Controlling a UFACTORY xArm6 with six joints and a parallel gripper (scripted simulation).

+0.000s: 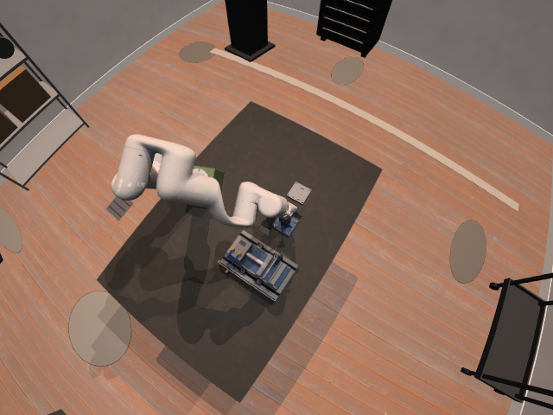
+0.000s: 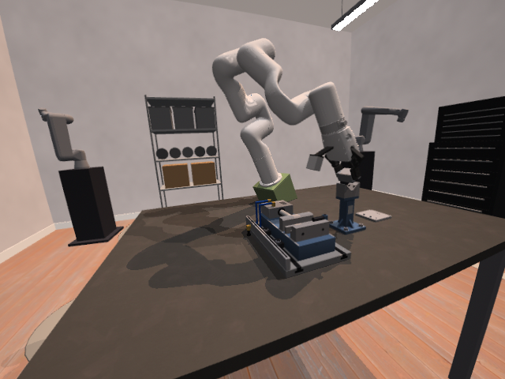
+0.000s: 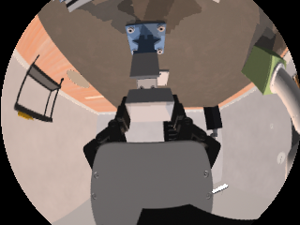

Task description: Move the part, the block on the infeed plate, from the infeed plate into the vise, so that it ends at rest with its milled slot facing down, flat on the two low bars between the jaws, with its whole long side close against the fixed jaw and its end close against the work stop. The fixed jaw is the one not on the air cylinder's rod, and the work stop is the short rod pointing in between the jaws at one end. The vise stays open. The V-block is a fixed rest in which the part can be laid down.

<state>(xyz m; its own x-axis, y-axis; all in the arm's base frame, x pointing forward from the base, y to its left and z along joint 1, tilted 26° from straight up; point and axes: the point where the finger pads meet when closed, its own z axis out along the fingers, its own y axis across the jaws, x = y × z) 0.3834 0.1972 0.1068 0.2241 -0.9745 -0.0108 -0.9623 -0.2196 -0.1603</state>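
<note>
Now: the part 10 mm to the left of my hand and 10 mm below it. From my hand the other things lie so: air cylinder 60 mm behind, 230 mm to the right, 120 mm below; grey rail 50 mm ahead, 310 mm to the right, 160 mm below.
</note>
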